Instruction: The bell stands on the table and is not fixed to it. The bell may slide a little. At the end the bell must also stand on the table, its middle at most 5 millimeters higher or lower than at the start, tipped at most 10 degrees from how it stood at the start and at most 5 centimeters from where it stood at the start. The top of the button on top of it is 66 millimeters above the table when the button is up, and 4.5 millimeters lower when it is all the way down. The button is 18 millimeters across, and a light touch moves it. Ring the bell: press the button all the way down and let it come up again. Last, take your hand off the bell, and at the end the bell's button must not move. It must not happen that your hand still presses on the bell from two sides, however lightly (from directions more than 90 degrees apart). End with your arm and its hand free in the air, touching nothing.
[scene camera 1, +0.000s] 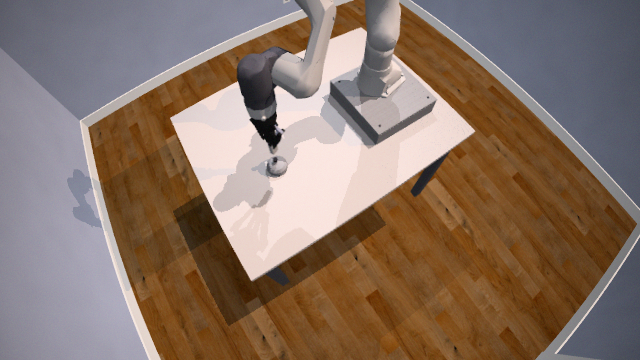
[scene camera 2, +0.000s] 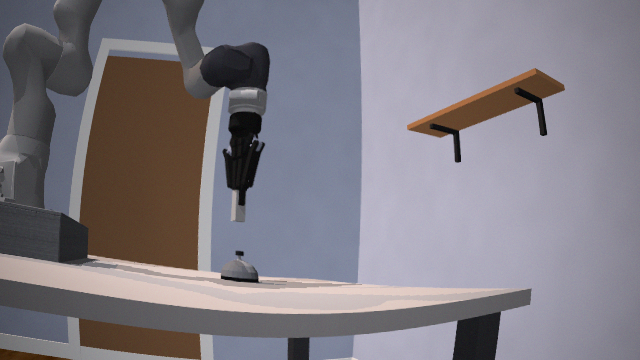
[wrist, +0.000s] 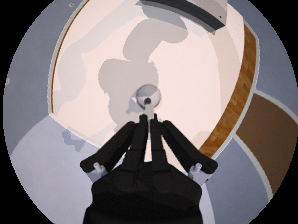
In view: the gripper (scene camera 2: 238, 221) and a bell (scene camera 2: 238, 270).
The gripper is seen too in the wrist view (wrist: 150, 110).
